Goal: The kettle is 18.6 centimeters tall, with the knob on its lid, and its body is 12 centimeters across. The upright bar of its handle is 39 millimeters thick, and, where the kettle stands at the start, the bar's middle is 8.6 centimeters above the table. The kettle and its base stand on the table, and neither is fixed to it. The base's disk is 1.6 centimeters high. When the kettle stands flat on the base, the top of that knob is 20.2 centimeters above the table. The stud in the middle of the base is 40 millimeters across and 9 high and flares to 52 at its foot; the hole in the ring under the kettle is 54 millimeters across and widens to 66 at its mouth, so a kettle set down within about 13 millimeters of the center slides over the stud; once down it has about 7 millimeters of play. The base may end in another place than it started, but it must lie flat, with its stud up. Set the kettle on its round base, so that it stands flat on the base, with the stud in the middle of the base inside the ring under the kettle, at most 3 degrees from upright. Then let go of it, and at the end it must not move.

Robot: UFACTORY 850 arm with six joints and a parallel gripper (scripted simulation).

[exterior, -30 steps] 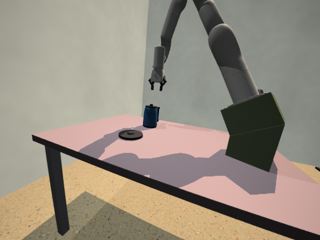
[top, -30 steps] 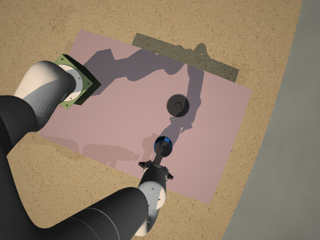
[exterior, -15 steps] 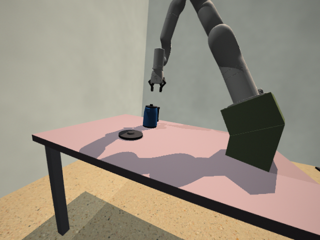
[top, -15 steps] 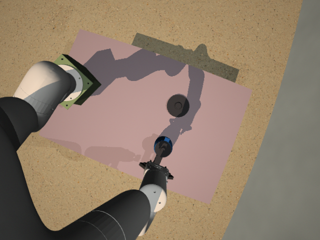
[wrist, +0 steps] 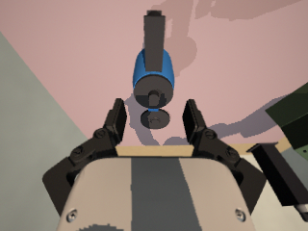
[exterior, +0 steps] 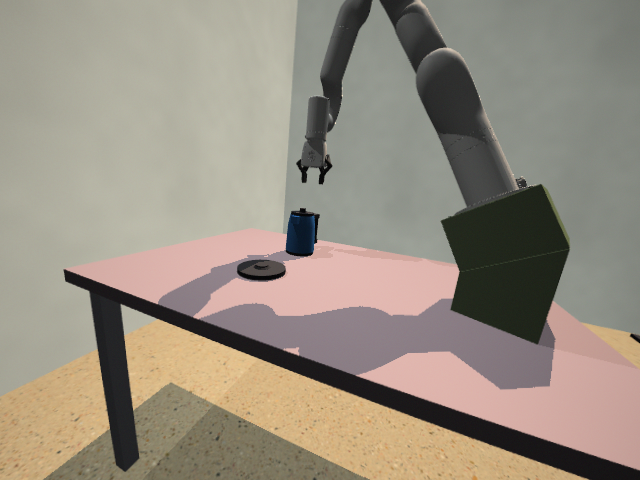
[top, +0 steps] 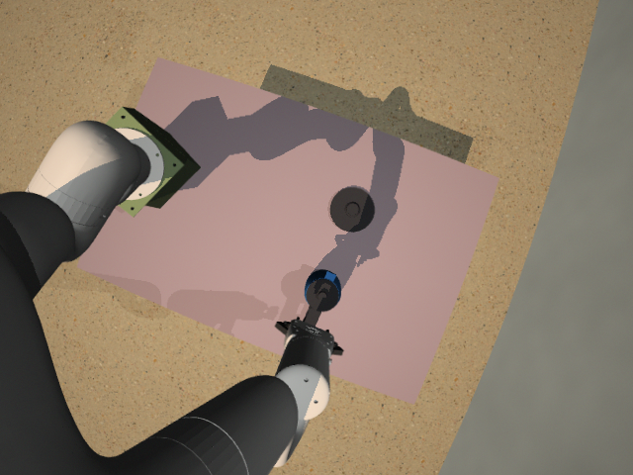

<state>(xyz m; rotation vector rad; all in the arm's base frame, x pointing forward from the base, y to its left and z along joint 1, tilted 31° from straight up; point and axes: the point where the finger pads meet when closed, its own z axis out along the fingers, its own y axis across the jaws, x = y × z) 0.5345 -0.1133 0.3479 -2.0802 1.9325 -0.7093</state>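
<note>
Now: the blue kettle 30 mm to the left of my hand and 210 mm below it. Also, from my hand: round black base: 20 mm behind, 350 mm to the left, 290 mm below.
</note>
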